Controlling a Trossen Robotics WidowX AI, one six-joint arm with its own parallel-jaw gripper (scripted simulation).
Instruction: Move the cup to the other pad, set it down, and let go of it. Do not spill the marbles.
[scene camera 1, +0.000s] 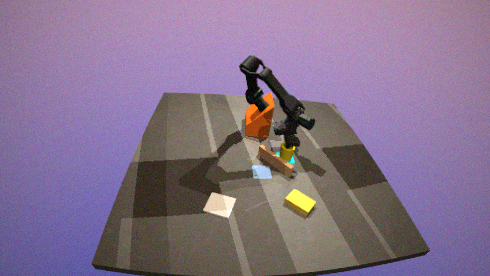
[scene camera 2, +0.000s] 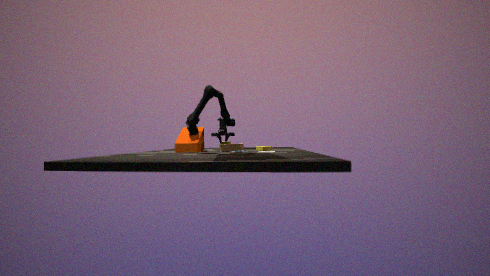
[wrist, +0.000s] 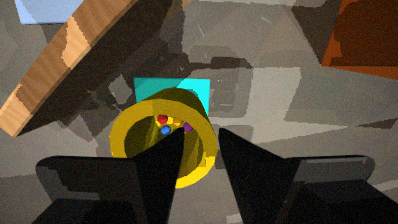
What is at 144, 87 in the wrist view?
A cyan pad.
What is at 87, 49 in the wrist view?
A wooden plank.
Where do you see my gripper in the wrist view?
201, 132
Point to a yellow cup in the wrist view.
136, 129
